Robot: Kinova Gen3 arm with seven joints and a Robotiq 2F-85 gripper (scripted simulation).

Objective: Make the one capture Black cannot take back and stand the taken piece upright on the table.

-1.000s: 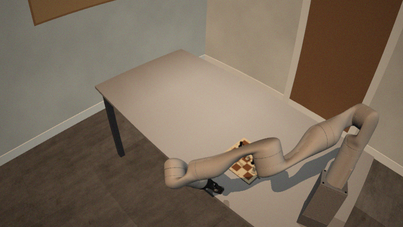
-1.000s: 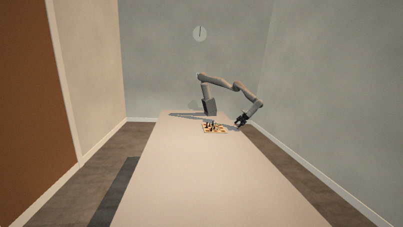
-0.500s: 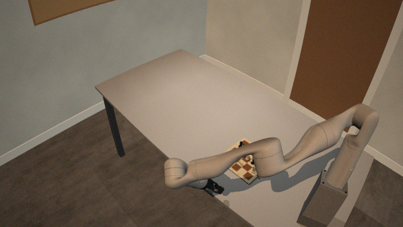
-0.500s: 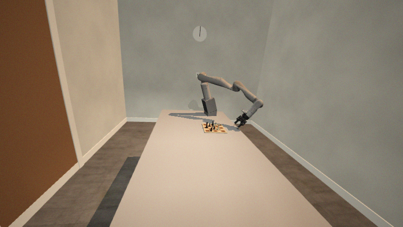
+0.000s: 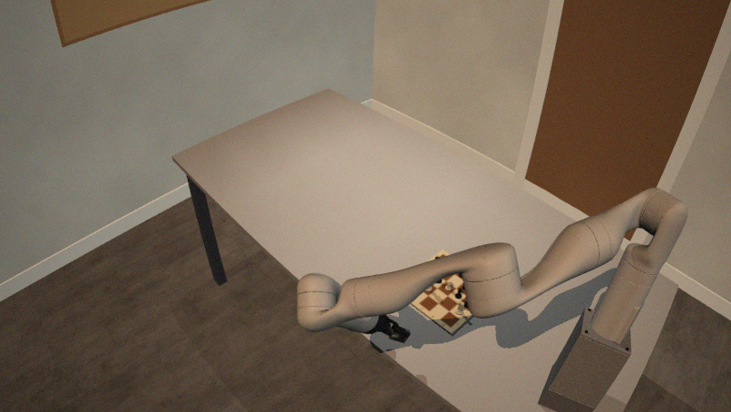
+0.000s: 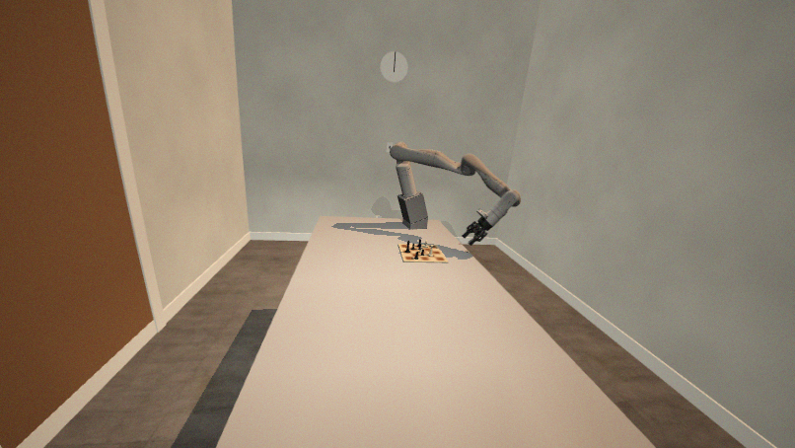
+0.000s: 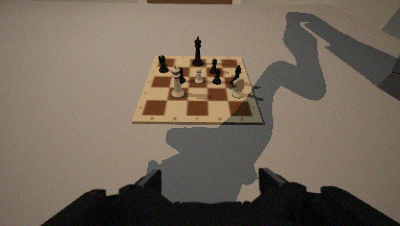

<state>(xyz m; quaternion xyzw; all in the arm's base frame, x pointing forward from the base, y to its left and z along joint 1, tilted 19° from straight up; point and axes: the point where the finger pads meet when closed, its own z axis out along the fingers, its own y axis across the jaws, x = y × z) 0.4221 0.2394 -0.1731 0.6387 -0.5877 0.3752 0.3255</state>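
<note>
Right now the white piece is 19 cm to the right of my hand, 7 cm ahead of it and 4 cm below it. Round my hand: small chessboard (23 cm to the right, 7 cm below, 3 cm ahead); white pawn (24 cm to the right, 6 cm below, 3 cm ahead); tall black piece (31 cm to the right, 4 cm below, 4 cm ahead).
</note>
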